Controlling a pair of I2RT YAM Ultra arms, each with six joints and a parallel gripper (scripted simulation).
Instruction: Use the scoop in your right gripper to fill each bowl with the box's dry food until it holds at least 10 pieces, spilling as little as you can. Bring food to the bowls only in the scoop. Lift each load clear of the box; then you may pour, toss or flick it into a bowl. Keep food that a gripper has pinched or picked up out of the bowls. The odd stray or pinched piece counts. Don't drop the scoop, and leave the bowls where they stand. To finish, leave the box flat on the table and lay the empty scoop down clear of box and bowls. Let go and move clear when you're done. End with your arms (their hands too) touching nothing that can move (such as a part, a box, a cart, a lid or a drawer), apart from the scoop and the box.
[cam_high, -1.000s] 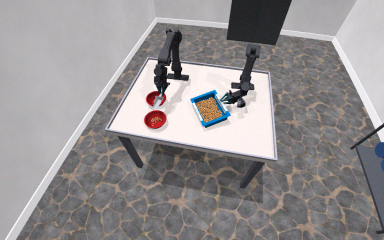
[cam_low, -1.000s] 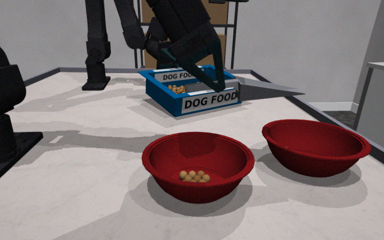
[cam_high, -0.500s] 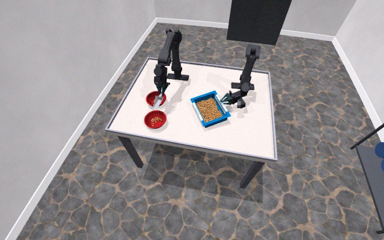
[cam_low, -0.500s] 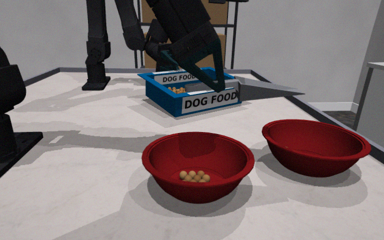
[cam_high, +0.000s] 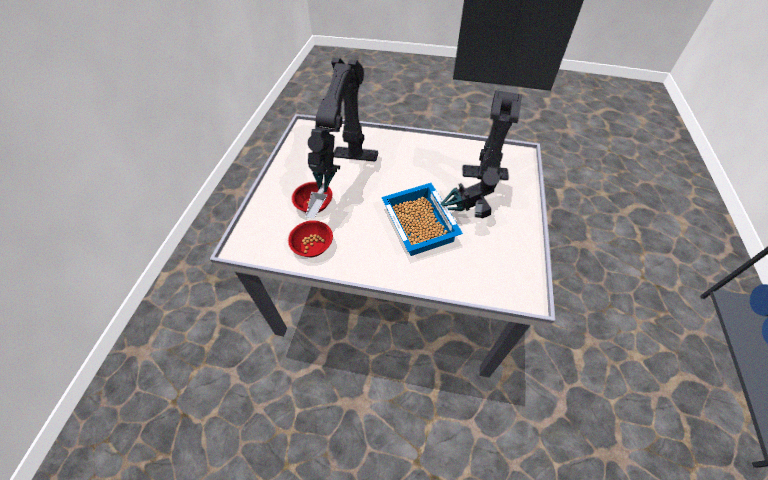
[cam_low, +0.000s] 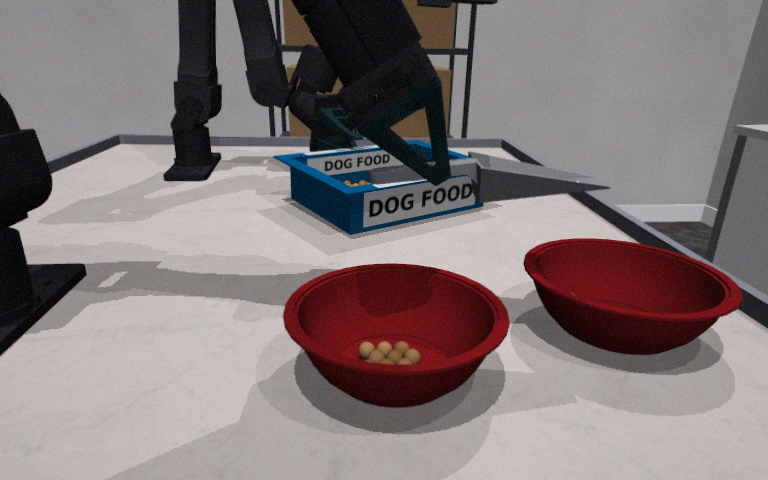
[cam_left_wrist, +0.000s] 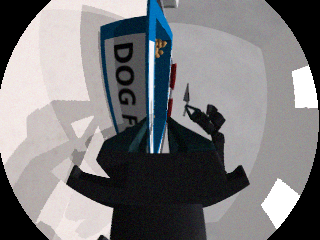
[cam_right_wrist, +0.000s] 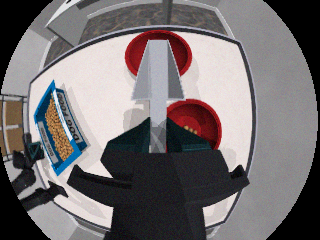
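My right gripper is now 4 cm short of the grey scoop and 1 cm above it. Round my right hand: blue dog food box 2 cm behind, 36 cm to the left, 9 cm below.
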